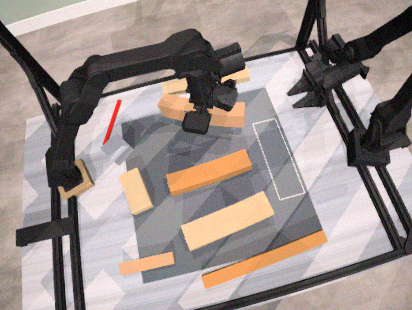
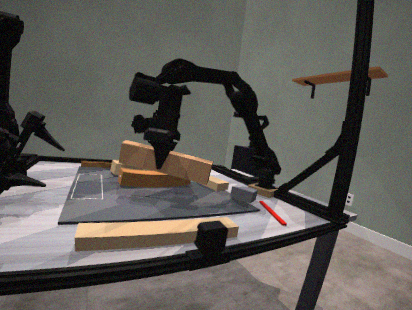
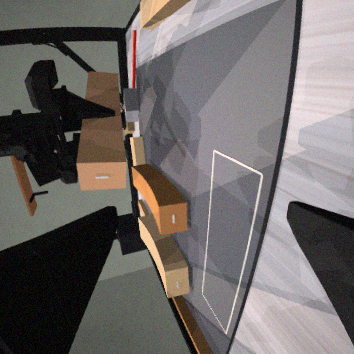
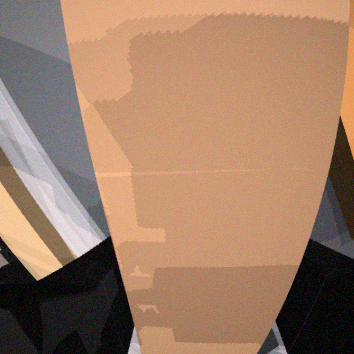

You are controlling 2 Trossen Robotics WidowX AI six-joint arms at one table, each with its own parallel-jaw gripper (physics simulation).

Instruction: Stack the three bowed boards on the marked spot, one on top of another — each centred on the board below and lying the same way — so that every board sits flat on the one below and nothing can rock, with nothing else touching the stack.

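Frame: origin at the left arm's base, x up, y ahead, z left, level; millimetres.
Where they show: left gripper, fingertip midpoint: [image 1: 290, 101] [image 2: 55, 168] [image 3: 202, 212]; right gripper, fingertip midpoint: [image 1: 206, 116] [image 2: 160, 167] [image 3: 115, 125] [image 4: 198, 219]; left arm's base, origin of the base link: [image 1: 372, 144]; right arm's base, origin of the base link: [image 1: 71, 178] [image 2: 265, 186] [image 3: 124, 119].
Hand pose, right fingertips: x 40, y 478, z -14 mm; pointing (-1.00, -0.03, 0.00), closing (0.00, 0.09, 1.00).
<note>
Each offset is from my right fingertips to the top centre of the thing. Level surfaces: height alone.
My right gripper [image 1: 199, 114] [image 2: 162, 160] [image 4: 198, 219] is shut on a tan bowed board @(dx +58, dy +10, dz -9 mm) [image 1: 232, 115] [image 2: 186, 166] [image 3: 102, 147] [image 4: 211, 158] near its middle. It holds the board tilted in the air over the back of the dark mat @(dx -91 mm) [image 1: 158, 221]. An orange bowed board @(dx -40, dy -26, dz +142 mm) [image 1: 209, 172] [image 2: 146, 178] [image 3: 159, 197] and a pale bowed board @(dx -41, dy -94, dz +270 mm) [image 1: 227, 219] [image 3: 165, 256] lie on the mat. The marked white rectangle [image 1: 266, 161] [image 2: 102, 186] [image 3: 207, 225] on the mat's right side has nothing in it. My left gripper [image 1: 303, 95] [image 3: 202, 212] is open, high at the back right.
A pale flat board [image 1: 174, 86] [image 2: 143, 232] lies at the back edge. There are also a short pale block @(dx -64, dy +179, dz +221 mm) [image 1: 135, 190], a grey block [image 1: 129, 133] [image 2: 243, 194], a red stick @(dx -91, dy +330, dz -3 mm) [image 1: 112, 121] [image 2: 272, 212], a short orange strip @(dx -76, dy +105, dz +410 mm) [image 1: 146, 262] and a long orange strip @(dx -69, dy -200, dz +353 mm) [image 1: 264, 259]. Black frame rails surround the table.
</note>
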